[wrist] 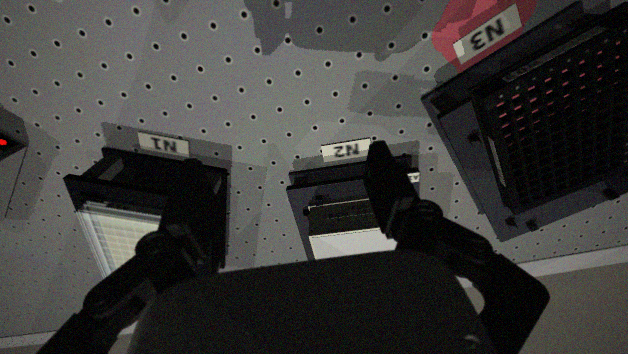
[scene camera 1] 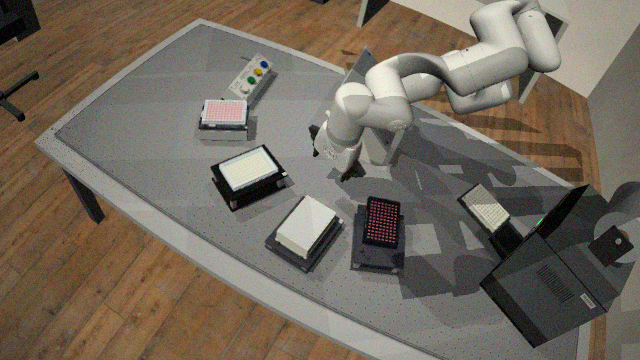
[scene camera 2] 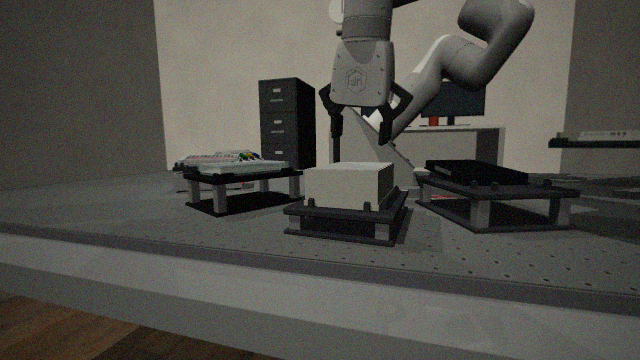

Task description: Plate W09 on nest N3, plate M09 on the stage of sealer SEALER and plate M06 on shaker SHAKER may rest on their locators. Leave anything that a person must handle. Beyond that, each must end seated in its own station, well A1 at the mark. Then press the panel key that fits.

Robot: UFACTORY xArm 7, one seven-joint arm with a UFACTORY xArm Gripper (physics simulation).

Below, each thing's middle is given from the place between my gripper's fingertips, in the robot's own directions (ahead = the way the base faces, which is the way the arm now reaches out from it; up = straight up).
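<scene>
Shaker (scene camera 1: 206, 131): 35 cm to the right of my gripper, 6 cm behind it, 7 cm below it. Pink-welled plate (scene camera 1: 216, 112): 36 cm to the right of my gripper, 6 cm behind, 4 cm below. Black plate with red wells (scene camera 2: 462, 172): 6 cm ahead of my gripper, 17 cm to the left, 5 cm below. As for the N1 label (wrist: 148, 141), my gripper is 10 cm above it and 14 cm to the left of it.
</scene>
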